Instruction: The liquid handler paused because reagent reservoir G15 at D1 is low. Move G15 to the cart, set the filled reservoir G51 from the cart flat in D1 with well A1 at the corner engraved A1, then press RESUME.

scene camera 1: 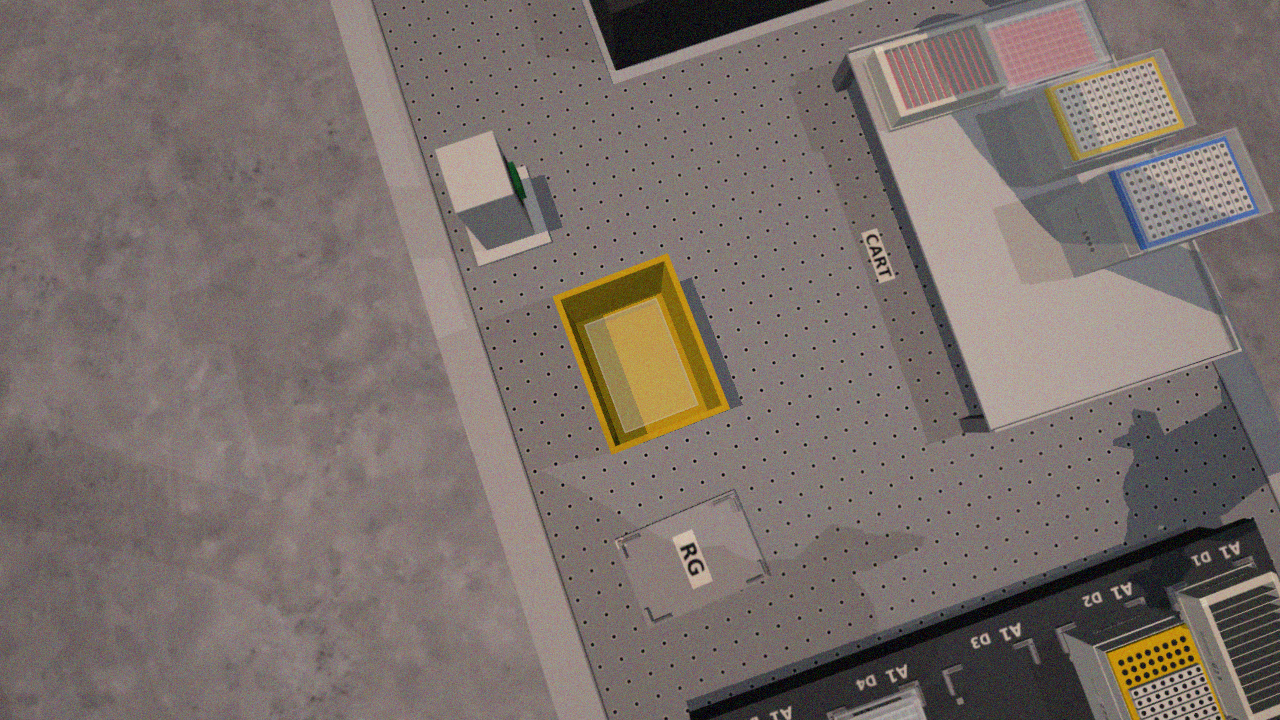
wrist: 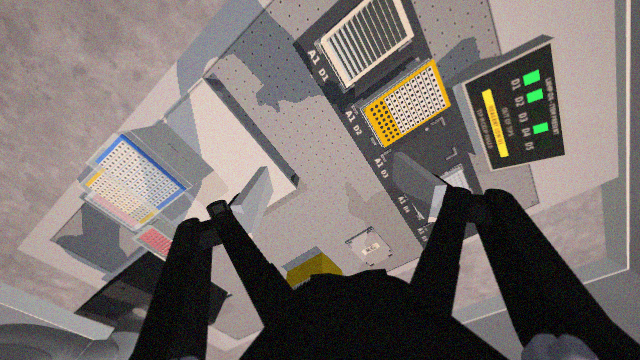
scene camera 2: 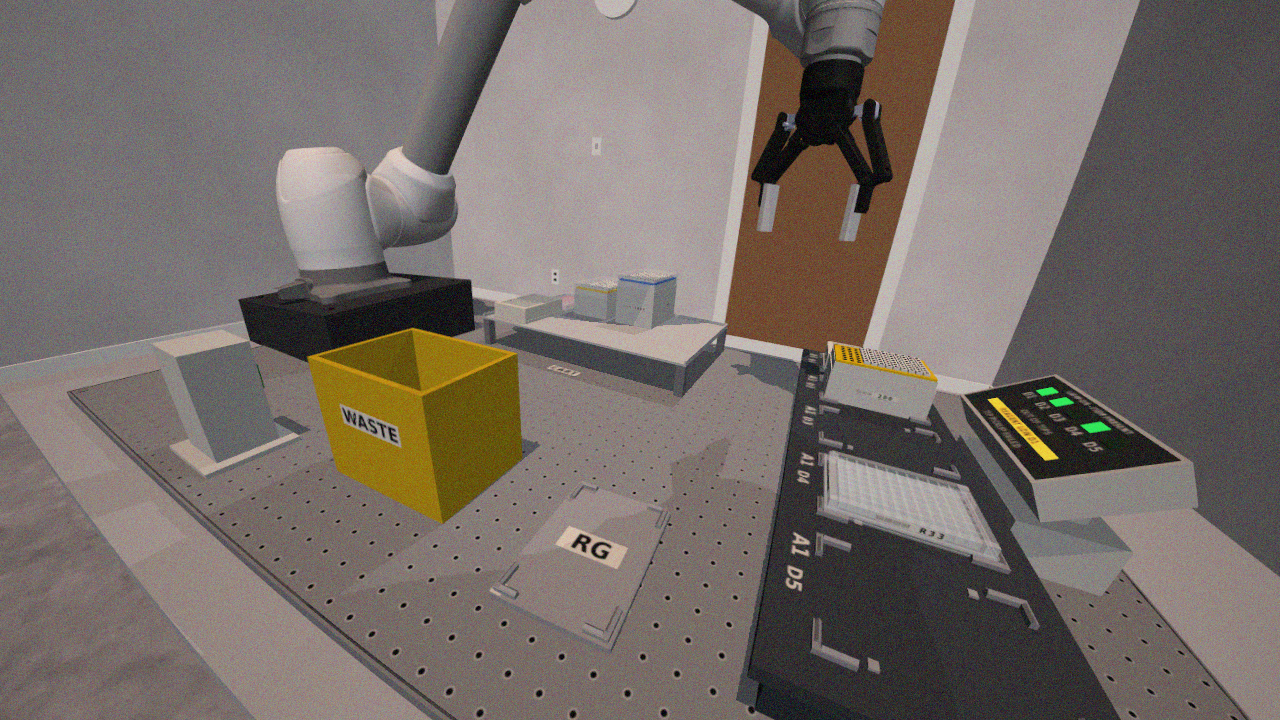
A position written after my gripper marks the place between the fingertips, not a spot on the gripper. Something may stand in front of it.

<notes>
My gripper (scene camera 2: 802, 235) is open, with nothing in its grasp. A cream reservoir with red troughs (scene camera 1: 935, 74) rests on a CART platform (scene camera 1: 1033, 338). Further things: a white ribbed trough reservoir (wrist: 357, 43), a clear well plate (scene camera 2: 939, 513), an RG plate (scene camera 2: 579, 575), a yellow waste bin (scene camera 2: 431, 421), a cart (scene camera 1: 1193, 246) and a grey block (scene camera 1: 496, 201).
The cream reservoir with red troughs is seen too in the wrist view (wrist: 156, 237) and in scene camera 2 (scene camera 2: 526, 309). My gripper also shows in the wrist view (wrist: 331, 172). The RG plate is seen too in scene camera 1 (scene camera 1: 681, 563) and in the wrist view (wrist: 368, 245).
</notes>
